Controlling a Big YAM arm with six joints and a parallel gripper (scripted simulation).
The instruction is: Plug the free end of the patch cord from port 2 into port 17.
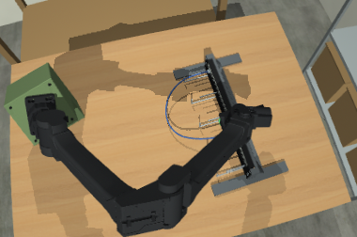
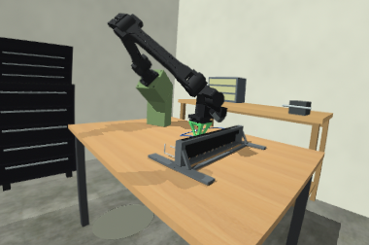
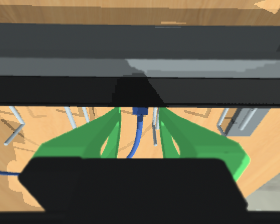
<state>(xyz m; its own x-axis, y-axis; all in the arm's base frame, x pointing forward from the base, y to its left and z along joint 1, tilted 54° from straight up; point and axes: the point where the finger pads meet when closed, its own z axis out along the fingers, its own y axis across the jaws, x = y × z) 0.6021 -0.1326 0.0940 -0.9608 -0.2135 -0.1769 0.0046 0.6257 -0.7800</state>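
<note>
My hand is 20 mm short of the plug.
</note>
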